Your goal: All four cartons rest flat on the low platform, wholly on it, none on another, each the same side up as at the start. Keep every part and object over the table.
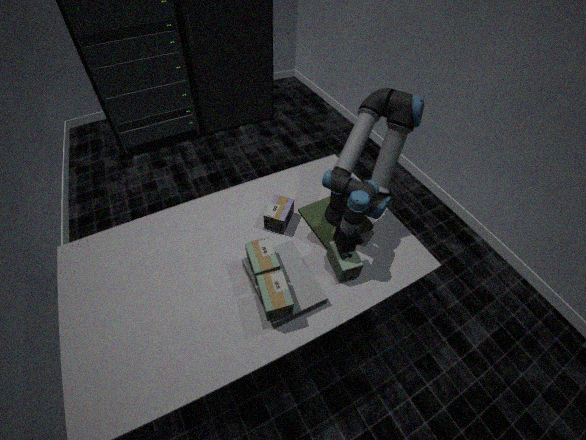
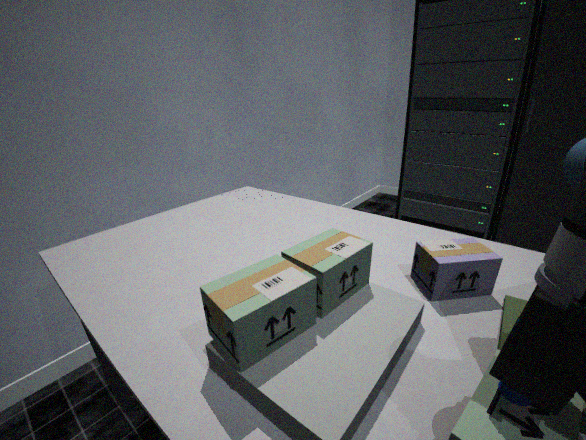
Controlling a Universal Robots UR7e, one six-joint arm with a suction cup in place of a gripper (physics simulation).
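Pixels of known places: hand, tool point: [image 2: 509, 398]; arm's base, link origin: [image 1: 340, 215].
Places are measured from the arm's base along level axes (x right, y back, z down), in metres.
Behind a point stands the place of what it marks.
Observation:
Two green cartons sit upright, end to end, along one long side of the low grey platform [image 1: 307, 295] @(z -0.025, x -0.271, y -0.400 m) [image 2: 345, 370] @(z -0.025, x -0.223, y -0.369 m): the nearer one [image 1: 275, 295] @(z -0.120, x -0.241, y -0.530 m) [image 2: 260, 312] @(z -0.112, x -0.265, y -0.481 m) and the farther one [image 1: 262, 256] @(z -0.121, x -0.071, y -0.485 m) [image 2: 327, 270] @(z -0.119, x -0.133, y -0.446 m). Their outer lower edges are partly hidden. A purple carton [image 1: 279, 213] @(z -0.072, x 0.120, y -0.285 m) [image 2: 462, 272] @(z -0.046, x 0.104, y -0.246 m) stands upright on the table, off the platform. My suction gripper [image 1: 346, 253] @(z -0.066, x -0.199, y -0.177 m) [image 2: 515, 400] is shut on a third green carton [image 1: 345, 267] @(z -0.078, x -0.274, y -0.215 m) [image 2: 475, 420] @(z -0.078, x -0.256, y -0.213 m), beside the platform. An arrow marking shows on its face near the cup, so it looks turned on its side. Its clearance above the table is unclear.
A green base plate [image 1: 315, 217] @(z 0.007, x 0.061, y -0.109 m) [image 2: 510, 312] @(z 0.010, x 0.091, y -0.143 m) lies under the arm's base, near the purple carton. The white table [image 1: 150, 300] @(z 0.023, x 0.071, y -0.949 m) [image 2: 165, 260] @(z 0.023, x -0.123, y -0.953 m) has its near edge beyond the platform's near corner. Dark server racks [image 1: 145, 75] [image 2: 465, 115] stand behind the table.

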